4 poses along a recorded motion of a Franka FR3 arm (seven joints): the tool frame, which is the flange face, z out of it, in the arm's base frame.
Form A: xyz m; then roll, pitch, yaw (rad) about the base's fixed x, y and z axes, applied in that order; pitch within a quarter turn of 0, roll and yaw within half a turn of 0.
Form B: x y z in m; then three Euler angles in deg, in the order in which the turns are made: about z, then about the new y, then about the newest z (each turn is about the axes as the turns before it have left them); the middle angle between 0 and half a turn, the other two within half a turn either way. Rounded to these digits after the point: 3 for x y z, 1 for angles.
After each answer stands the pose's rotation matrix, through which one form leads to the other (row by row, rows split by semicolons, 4 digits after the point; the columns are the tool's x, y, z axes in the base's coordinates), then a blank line. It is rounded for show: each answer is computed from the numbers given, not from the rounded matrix.
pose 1, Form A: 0.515 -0.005 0.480 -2.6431 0.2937 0.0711
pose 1, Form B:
0.515 -0.005 0.480 122.1 147.2 -57.7
0.9548 -0.0757 -0.2876; 0.0680 -0.8859 0.4588; -0.2895 -0.4576 -0.8407

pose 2, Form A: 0.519 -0.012 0.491 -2.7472 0.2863 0.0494
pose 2, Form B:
0.519 -0.012 0.491 127.0 152.3 -52.5
0.9581 -0.0628 -0.2794; 0.0474 -0.9275 0.3709; -0.2824 -0.3686 -0.8857

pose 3, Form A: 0.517 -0.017 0.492 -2.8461 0.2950 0.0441
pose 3, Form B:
0.517 -0.017 0.492 136.2 156.3 -43.8
0.9559 -0.0424 -0.2907; 0.0422 -0.9595 0.2787; -0.2907 -0.2786 -0.9153

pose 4, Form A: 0.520 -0.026 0.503 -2.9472 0.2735 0.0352
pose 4, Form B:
0.520 -0.026 0.503 145.9 160.9 -34.6
0.9622 -0.0176 -0.2716; 0.0339 -0.9824 0.1837; -0.2701 -0.1860 -0.9447

